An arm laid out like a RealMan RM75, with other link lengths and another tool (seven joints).
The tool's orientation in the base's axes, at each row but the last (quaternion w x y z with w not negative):
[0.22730, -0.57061, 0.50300, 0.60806]
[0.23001, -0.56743, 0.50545, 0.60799]
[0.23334, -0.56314, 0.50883, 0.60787]
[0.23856, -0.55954, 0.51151, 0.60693]
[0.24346, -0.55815, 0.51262, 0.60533]
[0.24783, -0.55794, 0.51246, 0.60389]
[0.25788, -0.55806, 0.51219, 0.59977]
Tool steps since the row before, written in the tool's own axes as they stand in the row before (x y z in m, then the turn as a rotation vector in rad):
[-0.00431, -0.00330, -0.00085, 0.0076, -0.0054, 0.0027]
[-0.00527, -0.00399, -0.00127, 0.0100, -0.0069, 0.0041]
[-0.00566, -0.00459, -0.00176, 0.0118, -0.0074, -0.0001]
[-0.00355, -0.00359, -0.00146, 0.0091, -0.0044, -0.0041]
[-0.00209, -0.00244, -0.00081, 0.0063, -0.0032, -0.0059]
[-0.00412, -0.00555, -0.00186, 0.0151, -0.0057, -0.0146]
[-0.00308, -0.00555, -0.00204, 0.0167, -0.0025, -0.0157]
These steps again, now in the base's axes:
[0.00426, 0.00183, 0.00295, 0.0015, 0.0022, -0.0093]
[0.00530, 0.00197, 0.00365, 0.0015, 0.0033, -0.0123]
[0.00617, 0.00180, 0.00385, 0.0034, -0.0007, -0.0135]
[0.00465, 0.00101, 0.00223, 0.0032, -0.0046, -0.0093]
[0.00300, 0.00073, 0.00120, 0.0037, -0.0059, -0.0061]
[0.00666, 0.00141, 0.00220, 0.0073, -0.0152, -0.0138]
[0.00647, 0.00087, 0.00136, 0.0045, -0.0177, -0.0141]

